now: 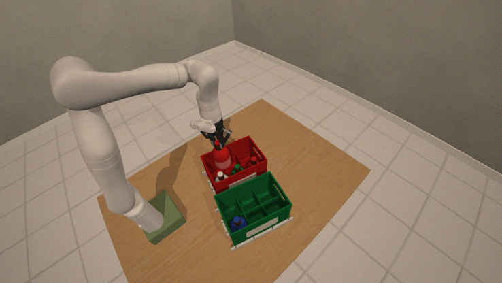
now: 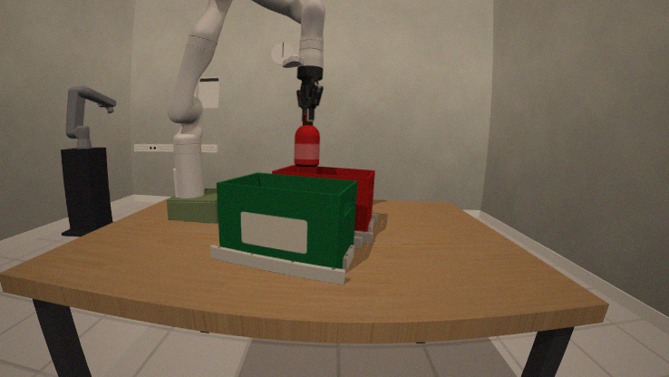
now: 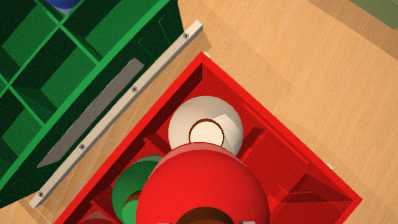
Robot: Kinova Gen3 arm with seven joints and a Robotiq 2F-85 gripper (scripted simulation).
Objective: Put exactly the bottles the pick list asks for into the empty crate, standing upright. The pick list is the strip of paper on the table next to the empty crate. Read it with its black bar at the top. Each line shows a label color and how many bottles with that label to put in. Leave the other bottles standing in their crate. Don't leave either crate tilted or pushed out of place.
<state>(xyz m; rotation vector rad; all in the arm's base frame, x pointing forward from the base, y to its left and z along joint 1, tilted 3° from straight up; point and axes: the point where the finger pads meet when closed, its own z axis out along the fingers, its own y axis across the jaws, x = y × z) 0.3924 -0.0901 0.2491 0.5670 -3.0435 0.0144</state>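
My gripper is now 70 mm above the red-labelled bottle. Also, from my hand: red crate 60 mm ahead, 250 mm below; then green-label bottle 50 mm ahead, 40 mm to the right, 250 mm below; then white-labelled bottle 40 mm behind, 10 mm to the right, 250 mm below.
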